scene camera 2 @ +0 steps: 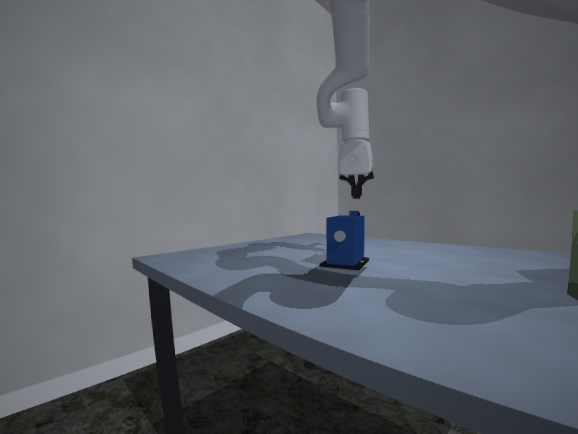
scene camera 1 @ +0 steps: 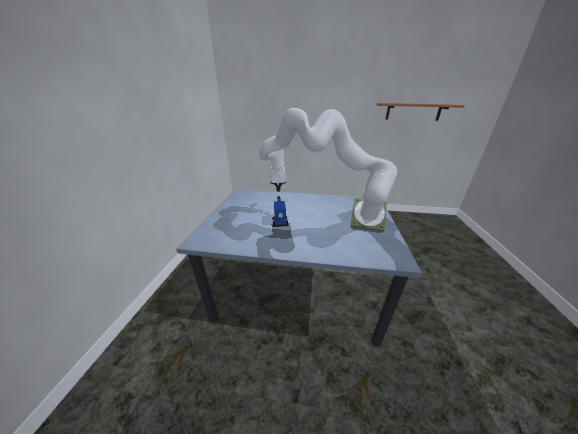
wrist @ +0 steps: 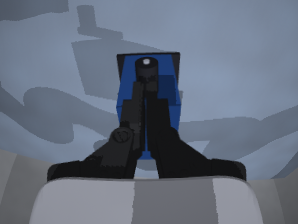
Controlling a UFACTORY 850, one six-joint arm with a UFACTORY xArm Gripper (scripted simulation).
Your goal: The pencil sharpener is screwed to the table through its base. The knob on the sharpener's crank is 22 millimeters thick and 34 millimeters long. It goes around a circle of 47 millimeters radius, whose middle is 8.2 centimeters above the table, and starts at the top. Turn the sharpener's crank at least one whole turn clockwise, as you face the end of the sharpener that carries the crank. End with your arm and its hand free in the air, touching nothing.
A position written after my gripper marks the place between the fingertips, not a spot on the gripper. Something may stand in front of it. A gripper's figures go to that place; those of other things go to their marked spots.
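Labels:
My gripper (wrist: 145, 96), 14 cm from the lens. Blue pencil sharpener (wrist: 167, 85), 25 cm from the lens.

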